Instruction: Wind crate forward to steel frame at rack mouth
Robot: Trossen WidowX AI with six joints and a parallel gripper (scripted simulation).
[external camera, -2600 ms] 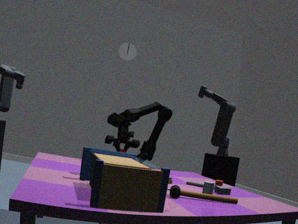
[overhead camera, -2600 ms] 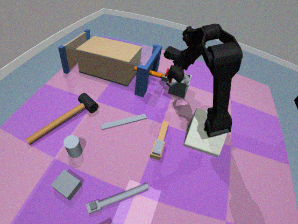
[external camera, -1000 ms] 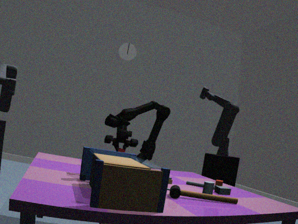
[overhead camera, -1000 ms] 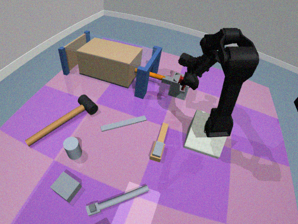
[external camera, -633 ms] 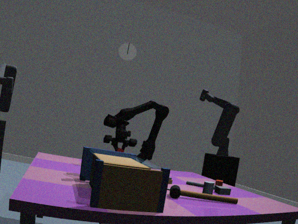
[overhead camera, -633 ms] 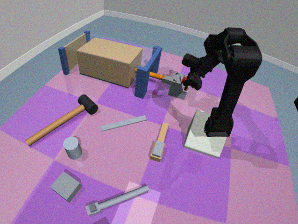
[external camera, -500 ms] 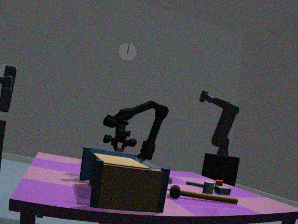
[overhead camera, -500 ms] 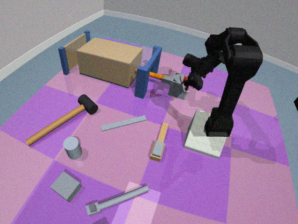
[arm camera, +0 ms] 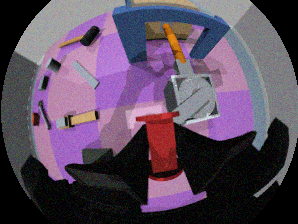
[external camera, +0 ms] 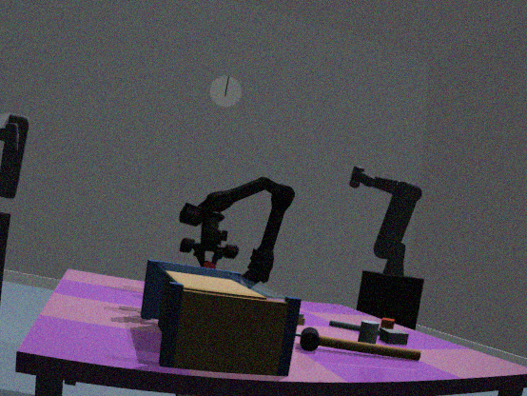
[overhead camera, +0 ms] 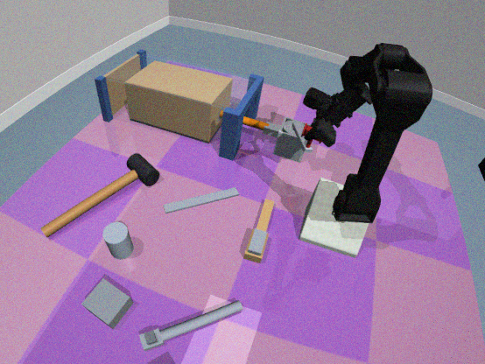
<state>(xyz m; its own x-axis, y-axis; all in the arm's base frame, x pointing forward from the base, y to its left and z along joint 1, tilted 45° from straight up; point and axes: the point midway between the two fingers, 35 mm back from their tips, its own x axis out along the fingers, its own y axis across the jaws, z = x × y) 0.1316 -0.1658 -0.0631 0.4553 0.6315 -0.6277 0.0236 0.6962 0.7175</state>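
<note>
Right now the grey crank handle is 30 mm to the right of my gripper tip and 30 mm below it. Round my gripper tip: grey winch 20 mm ahead, 100 mm to the right, 100 mm below; blue frame 190 mm ahead, 90 mm to the right, 30 mm below; red knob 10 mm behind.
</note>
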